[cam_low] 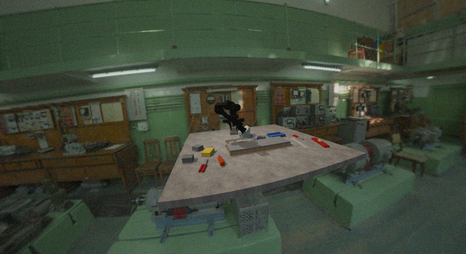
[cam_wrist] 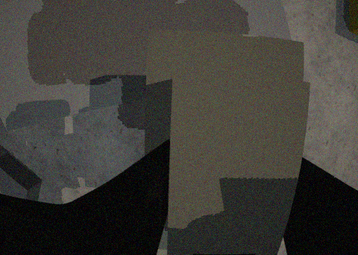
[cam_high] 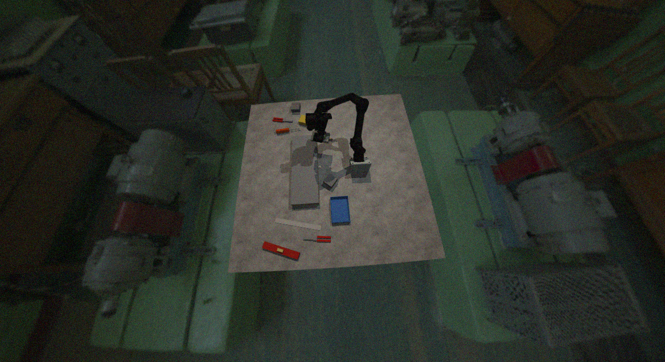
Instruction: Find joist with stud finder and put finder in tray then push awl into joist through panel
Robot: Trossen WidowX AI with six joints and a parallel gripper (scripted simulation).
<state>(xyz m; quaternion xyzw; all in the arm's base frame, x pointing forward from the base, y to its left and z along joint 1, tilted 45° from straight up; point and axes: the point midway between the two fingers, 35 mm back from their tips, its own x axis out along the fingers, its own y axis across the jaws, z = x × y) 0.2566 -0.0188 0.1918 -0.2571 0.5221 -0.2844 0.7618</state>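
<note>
Right now the dark display is 40 mm behind my gripper tip, 30 mm above it and 10 mm to the left of it. Round my gripper tip: awl (130 mm below, 70 mm behind, 60 mm to the right); yellow block (240 mm to the right, 130 mm below, 120 mm ahead); stud finder (20 mm behind, 20 mm above).
</note>
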